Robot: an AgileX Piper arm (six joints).
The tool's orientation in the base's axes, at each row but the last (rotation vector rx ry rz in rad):
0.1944 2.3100 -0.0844
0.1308 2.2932 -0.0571
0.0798 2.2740 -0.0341
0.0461 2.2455 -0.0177
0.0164 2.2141 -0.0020
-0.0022 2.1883 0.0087
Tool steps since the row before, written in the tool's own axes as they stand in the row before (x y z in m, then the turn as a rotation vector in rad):
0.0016 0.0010 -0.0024 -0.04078 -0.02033 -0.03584
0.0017 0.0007 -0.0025 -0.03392 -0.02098 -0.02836
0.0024 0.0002 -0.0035 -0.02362 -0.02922 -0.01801
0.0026 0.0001 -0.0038 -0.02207 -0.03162 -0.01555
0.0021 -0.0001 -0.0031 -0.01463 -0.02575 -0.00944
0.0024 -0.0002 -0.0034 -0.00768 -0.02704 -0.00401
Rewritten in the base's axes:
-0.0026 0.0015 0.0005 -0.00207 -0.02030 0.05426
-0.0029 0.0010 0.0004 -0.00110 -0.02105 0.04417
-0.0042 0.0005 0.0004 -0.00046 -0.02932 0.02960
-0.0046 0.0003 0.0003 0.00040 -0.03175 0.02685
-0.0037 -0.0001 0.0002 0.00090 -0.02584 0.01725
-0.0042 -0.0002 0.0000 0.00131 -0.02708 0.00844

